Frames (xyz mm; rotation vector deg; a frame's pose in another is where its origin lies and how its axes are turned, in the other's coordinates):
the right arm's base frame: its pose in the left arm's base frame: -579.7 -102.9 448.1 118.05 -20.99 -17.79
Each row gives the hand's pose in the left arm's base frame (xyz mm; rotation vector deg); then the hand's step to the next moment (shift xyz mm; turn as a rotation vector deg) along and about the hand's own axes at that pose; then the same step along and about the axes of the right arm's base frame.
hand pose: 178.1 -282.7 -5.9 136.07 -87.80 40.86
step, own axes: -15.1 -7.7 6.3 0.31 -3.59 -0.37
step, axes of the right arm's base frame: -0.6 -17.3 -5.1 2.38 -0.47 -2.69
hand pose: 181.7 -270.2 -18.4 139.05 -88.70 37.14
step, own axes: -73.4 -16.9 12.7 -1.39 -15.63 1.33
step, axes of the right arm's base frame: -28.0 -66.4 -25.3 9.99 -5.92 -10.64
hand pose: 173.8 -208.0 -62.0 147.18 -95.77 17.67
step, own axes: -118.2 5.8 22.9 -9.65 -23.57 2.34
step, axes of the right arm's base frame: -79.7 -81.4 -39.3 9.93 -13.33 -19.44
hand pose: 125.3 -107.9 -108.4 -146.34 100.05 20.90
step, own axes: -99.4 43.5 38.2 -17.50 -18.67 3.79
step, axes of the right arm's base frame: -104.7 -37.9 -28.8 0.86 -14.35 -21.51
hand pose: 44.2 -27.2 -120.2 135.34 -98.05 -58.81
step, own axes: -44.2 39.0 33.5 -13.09 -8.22 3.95
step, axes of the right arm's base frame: -66.8 0.9 -11.3 -3.69 -7.89 -13.37
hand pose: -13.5 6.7 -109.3 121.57 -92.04 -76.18
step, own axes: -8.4 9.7 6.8 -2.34 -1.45 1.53
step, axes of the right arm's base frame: -13.5 4.5 -3.2 -1.30 -1.88 -2.17
